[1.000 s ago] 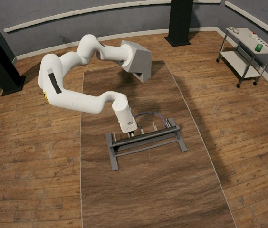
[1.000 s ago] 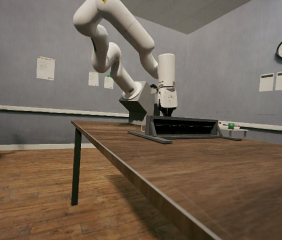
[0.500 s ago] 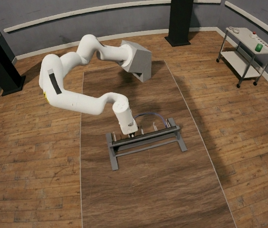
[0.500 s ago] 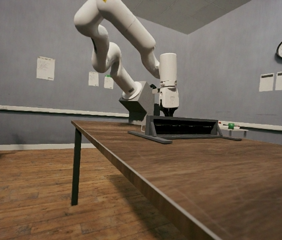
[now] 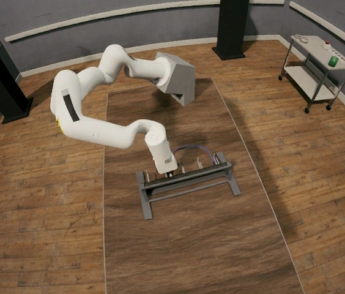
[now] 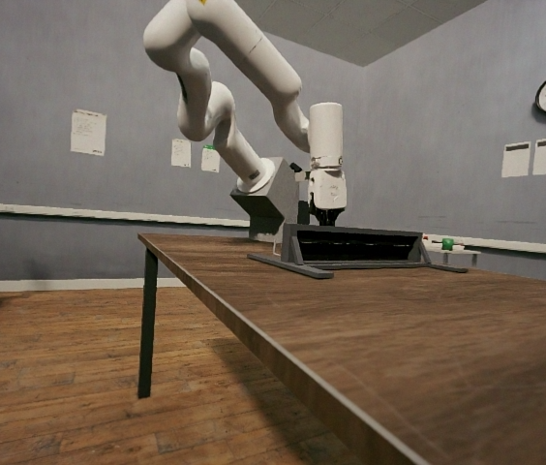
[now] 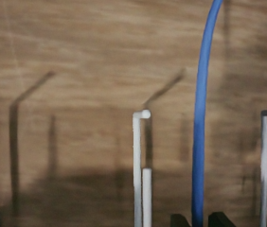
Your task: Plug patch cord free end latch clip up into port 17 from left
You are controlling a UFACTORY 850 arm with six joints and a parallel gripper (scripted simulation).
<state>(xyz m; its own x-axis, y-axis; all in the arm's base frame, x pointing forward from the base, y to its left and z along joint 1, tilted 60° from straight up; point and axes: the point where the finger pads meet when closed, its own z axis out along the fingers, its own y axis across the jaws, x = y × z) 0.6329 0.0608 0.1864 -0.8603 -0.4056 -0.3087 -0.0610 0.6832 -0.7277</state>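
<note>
Now: the white plug 20 mm ahead of my hand and 10 mm below it.
</note>
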